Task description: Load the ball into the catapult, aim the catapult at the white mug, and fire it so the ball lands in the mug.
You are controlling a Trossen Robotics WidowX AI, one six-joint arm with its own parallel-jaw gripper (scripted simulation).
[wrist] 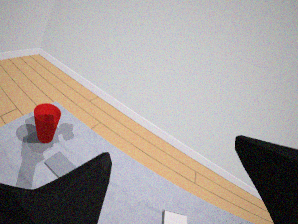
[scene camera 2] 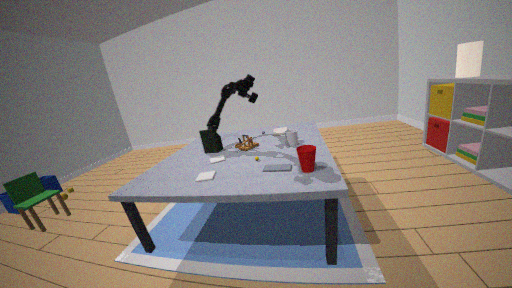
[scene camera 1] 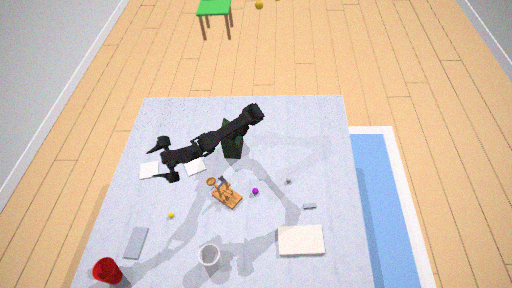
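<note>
Open and holding nothing, the gripper (wrist: 174,152) shares the scene with a red cup (wrist: 47,116) and a white pad (scene camera 1: 293,240), though in the wrist view the pad is out of frame.
</note>
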